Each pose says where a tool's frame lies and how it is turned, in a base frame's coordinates. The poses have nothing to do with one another.
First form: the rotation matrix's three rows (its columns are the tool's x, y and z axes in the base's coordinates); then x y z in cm. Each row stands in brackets.
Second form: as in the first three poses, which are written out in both.
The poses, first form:
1: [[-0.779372 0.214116 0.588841], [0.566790 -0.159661 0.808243], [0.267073 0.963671 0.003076]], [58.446 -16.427 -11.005]
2: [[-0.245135 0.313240 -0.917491], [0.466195 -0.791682 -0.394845], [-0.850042 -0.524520 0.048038]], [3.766 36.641 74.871]
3: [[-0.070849 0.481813 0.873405], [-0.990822 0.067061 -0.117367], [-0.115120 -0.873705 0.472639]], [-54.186 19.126 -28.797]
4: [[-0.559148 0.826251 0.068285], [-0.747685 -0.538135 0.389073], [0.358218 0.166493 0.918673]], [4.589 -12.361 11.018]
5: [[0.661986 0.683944 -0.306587], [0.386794 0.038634 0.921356], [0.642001 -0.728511 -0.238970]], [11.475 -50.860 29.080]
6: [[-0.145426 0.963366 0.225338], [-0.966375 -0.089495 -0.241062], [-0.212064 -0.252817 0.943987]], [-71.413 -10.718 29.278]
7: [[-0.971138 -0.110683 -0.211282], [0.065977 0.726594 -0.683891], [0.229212 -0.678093 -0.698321]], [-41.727 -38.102 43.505]
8: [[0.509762 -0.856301 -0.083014], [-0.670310 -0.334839 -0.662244], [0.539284 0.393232 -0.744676]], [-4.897 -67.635 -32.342]
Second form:
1: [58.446 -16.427 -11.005 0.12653 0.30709 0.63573 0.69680]
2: [3.766 36.641 74.871 0.05297 -0.61207 -0.31836 0.72195]
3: [-54.186 19.126 -28.797 0.60598 -0.31203 0.40782 -0.60754]
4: [4.589 -12.361 11.018 0.45315 -0.12279 -0.15995 -0.86833]
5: [11.475 -50.860 29.080 0.60449 -0.68233 -0.39231 -0.12289]
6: [-71.413 -10.718 29.278 0.65366 -0.00450 0.16729 -0.73806]
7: [-41.727 -38.102 43.505 0.11952 0.01213 -0.92142 0.36953]
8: [-4.897 -67.635 -32.342 0.32797 0.80456 -0.47436 0.14178]
